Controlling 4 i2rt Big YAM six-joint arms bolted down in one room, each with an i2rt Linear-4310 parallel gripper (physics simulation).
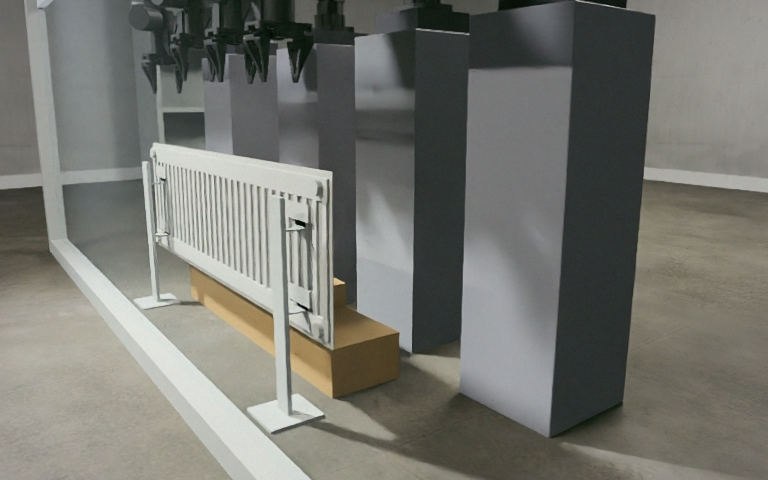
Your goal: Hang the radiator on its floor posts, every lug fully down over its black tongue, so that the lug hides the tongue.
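Observation:
The white radiator (226,217) is upright behind two white floor posts, the near one (281,316) and the far one (150,237). At the near post, black shows just under the upper lug (298,212) and the lower lug (300,295). At the far post a little dark shows by the upper bracket; the lugs there are too small to judge. Whether the radiator's weight is on the tongues or the block is hidden. Four grippers hang above and behind it, apart from it. The leftmost gripper (164,84) and the rightmost gripper (279,76) look open; the middle two overlap, fingers seemingly spread and empty.
A wooden stepped block (365,328) lies under and behind the radiator. Tall grey pedestals stand behind, the nearest (515,226) at the right and another (385,186) beside it. A white frame rail (169,362) runs along the floor in front of the posts.

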